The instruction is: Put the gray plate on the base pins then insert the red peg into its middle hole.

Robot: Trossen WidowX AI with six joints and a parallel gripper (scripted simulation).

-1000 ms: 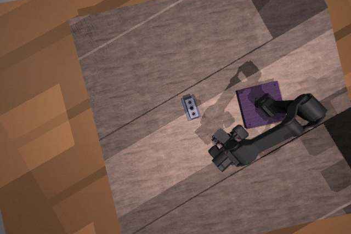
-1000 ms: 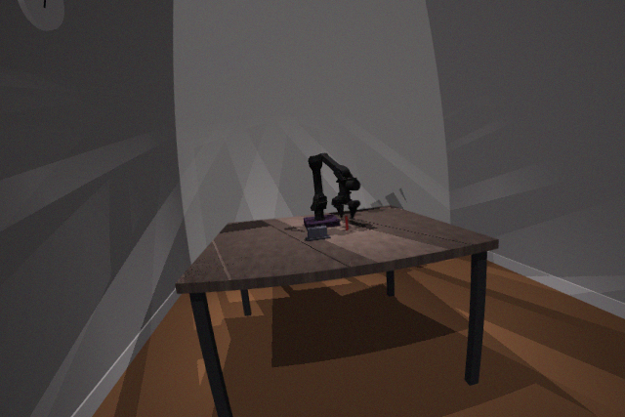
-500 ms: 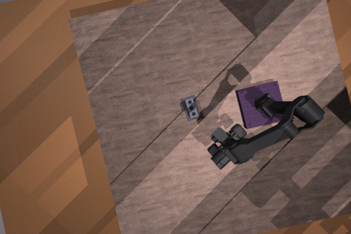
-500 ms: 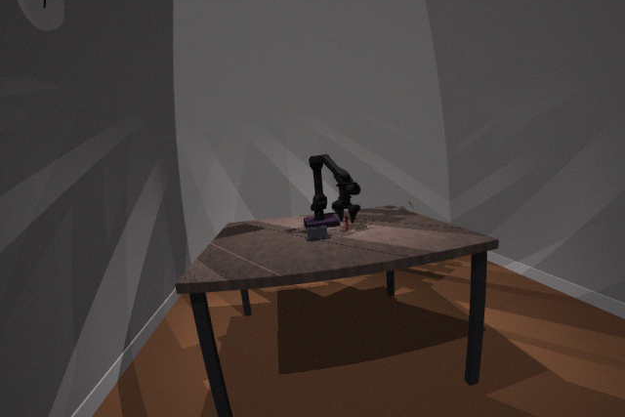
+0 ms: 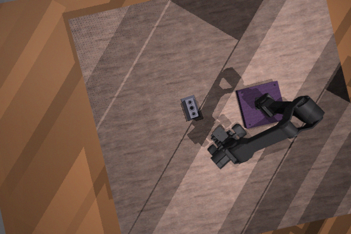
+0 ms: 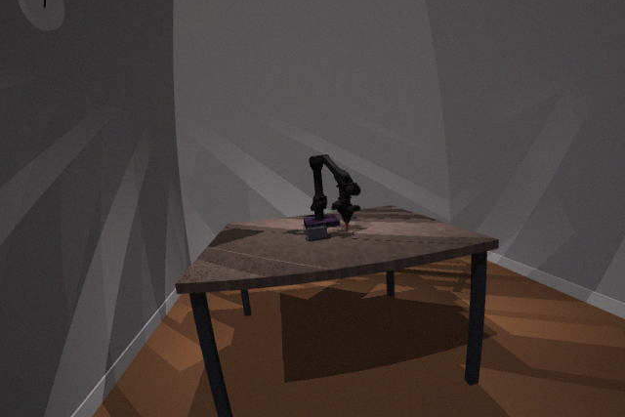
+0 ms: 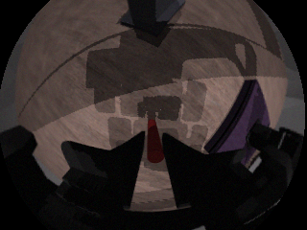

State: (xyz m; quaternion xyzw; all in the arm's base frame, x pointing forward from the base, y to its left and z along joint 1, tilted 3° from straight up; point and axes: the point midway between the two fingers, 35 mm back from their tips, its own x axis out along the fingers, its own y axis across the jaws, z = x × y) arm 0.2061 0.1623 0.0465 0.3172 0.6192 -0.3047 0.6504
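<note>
Right now my gripper tip is 16 cm to the left of the gray plate and 15 cm short of it. Also, from my gripper tip: base: 16 cm to the right, 15 cm ahead, 3 cm below; red peg: right at my gripper tip.
</note>
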